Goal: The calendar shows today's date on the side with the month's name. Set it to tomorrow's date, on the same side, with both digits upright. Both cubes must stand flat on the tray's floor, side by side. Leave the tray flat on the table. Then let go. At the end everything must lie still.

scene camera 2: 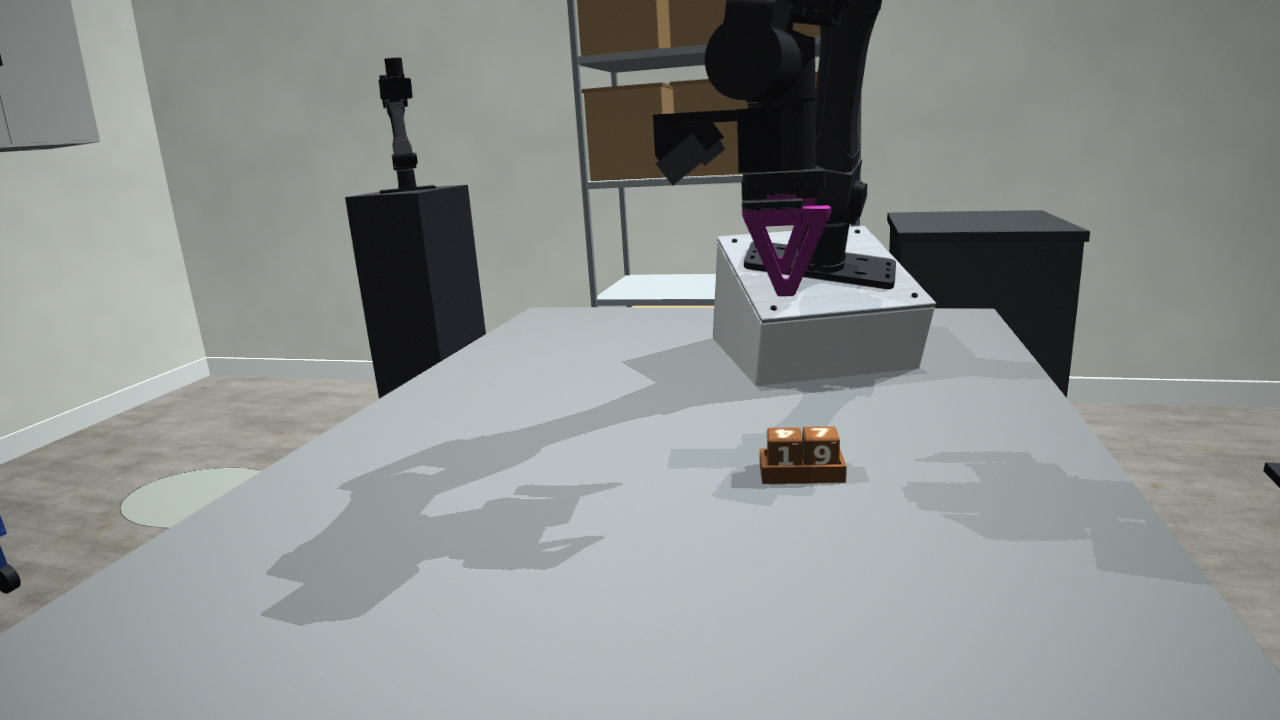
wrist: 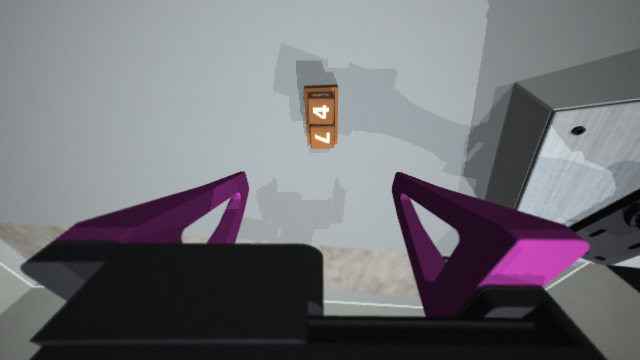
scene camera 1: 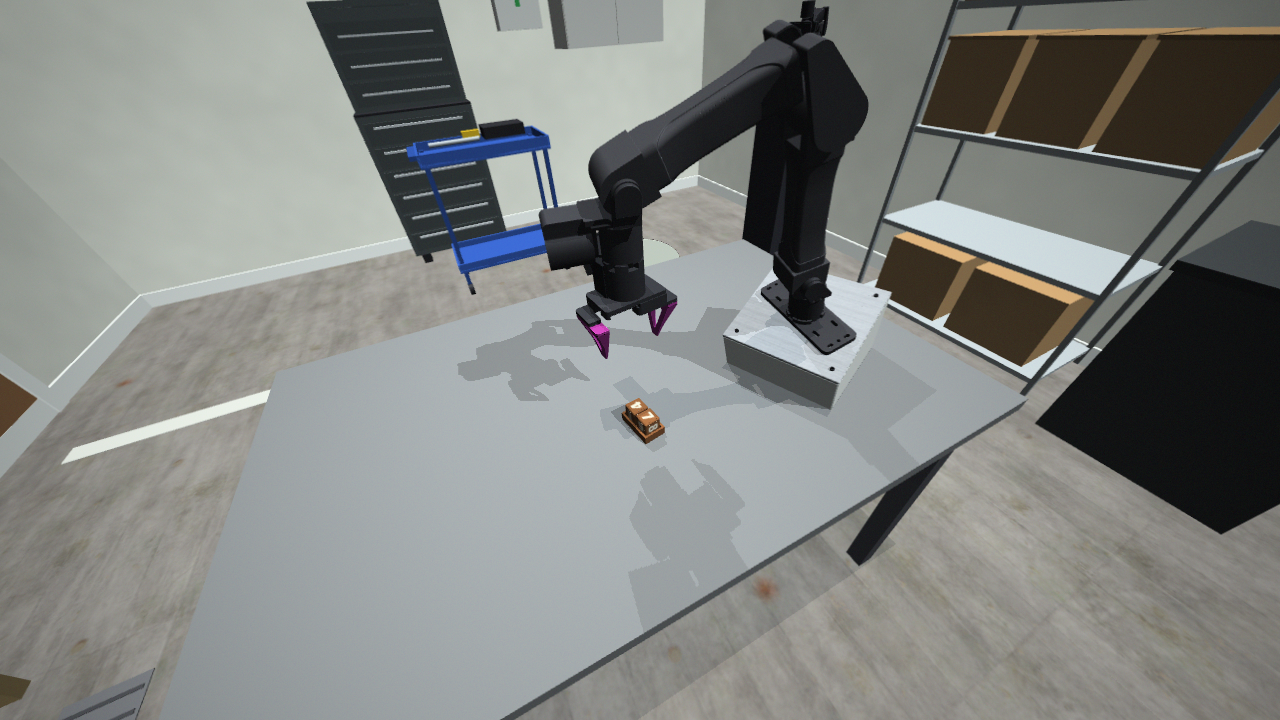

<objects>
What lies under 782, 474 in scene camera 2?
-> A brown wooden tray.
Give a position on a cube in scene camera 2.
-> At 785, 446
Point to a cube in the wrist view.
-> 320, 104
</objects>
